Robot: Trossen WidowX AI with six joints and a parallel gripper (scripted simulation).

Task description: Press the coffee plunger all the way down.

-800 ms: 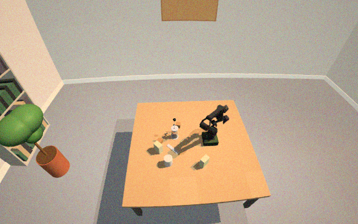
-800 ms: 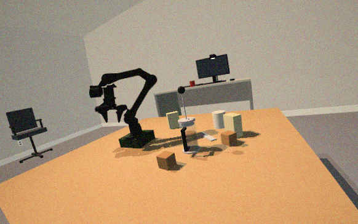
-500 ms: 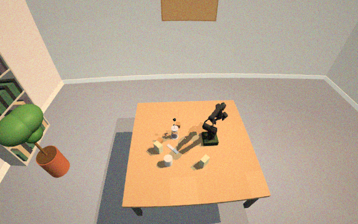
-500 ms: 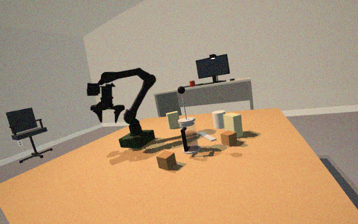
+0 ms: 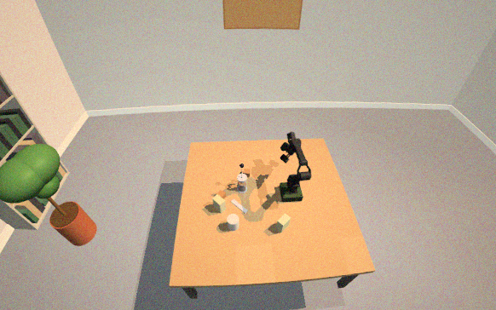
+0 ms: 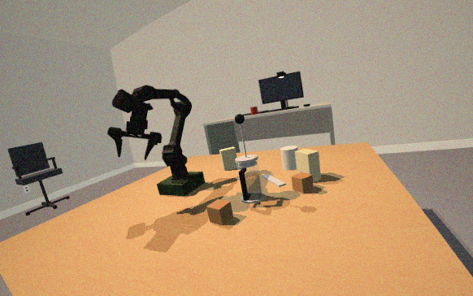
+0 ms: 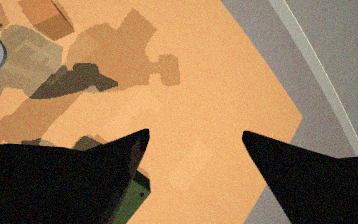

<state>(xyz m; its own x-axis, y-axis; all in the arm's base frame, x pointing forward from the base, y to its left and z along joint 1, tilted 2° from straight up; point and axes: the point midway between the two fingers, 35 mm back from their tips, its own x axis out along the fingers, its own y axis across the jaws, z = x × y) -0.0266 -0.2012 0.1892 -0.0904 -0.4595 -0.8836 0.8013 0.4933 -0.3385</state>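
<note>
The coffee press is 390 mm ahead of my gripper tip, 70 mm to the left of it and 70 mm below it. From my gripper tip the other things lie so: flat grey strip 440 mm ahead, 240 mm to the left, 200 mm below; then white cylinder 510 mm ahead, 390 mm to the left, 160 mm below.
</note>
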